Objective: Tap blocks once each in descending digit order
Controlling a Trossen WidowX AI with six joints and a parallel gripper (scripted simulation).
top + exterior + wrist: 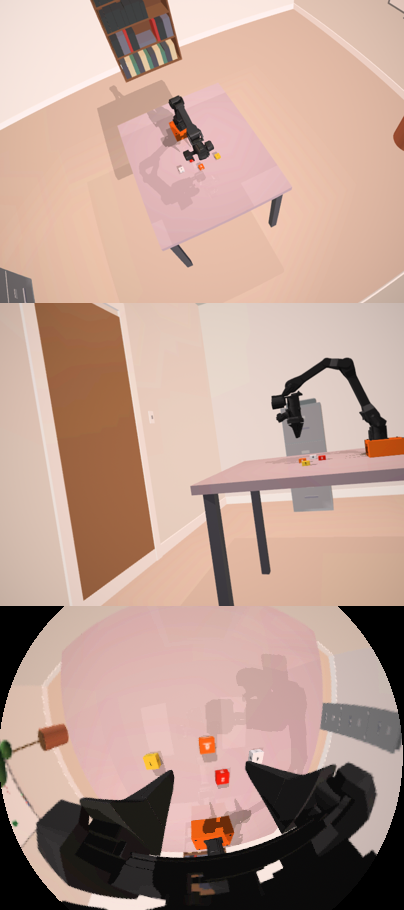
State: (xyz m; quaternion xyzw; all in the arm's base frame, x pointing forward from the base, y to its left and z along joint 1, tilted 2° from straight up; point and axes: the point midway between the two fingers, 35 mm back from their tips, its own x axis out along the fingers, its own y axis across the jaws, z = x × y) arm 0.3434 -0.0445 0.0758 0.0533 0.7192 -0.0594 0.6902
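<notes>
My gripper tip is now 110 mm above the orange block, 10 mm to the left of it and 10 mm past it. Also, from my gripper tip: yellow block (130 mm to the left, 110 mm below, 10 mm behind); white block (130 mm to the right, 110 mm below, 70 mm behind); red block (110 mm below, 100 mm behind, 30 mm to the right).
</notes>
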